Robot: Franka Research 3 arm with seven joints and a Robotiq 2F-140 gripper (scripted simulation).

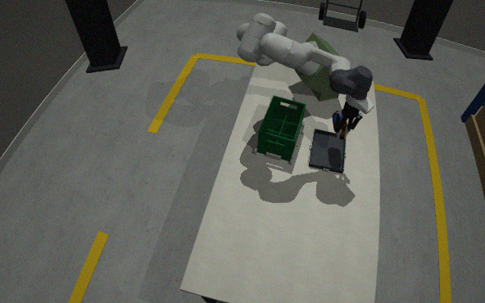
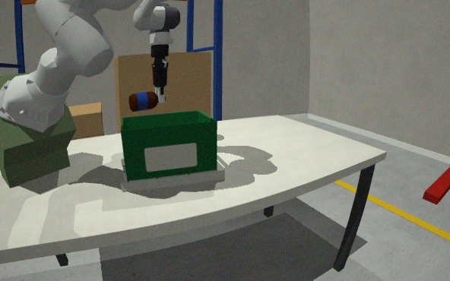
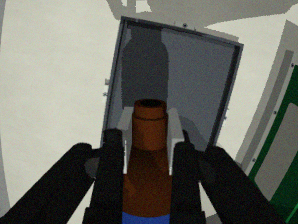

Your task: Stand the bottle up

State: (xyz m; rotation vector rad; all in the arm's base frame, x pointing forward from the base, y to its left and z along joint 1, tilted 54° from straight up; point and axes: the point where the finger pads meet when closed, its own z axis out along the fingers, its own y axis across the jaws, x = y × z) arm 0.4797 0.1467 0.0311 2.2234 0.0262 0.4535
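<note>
Right now the brown bottle is 5 cm behind my hand, 2 cm below it and 1 cm to the left of it. The rest, counted from my hand: green crate (28 cm to the right, 15 cm behind, 13 cm below); then dark grey tray (20 cm below, 4 cm behind, 2 cm to the right).
</note>
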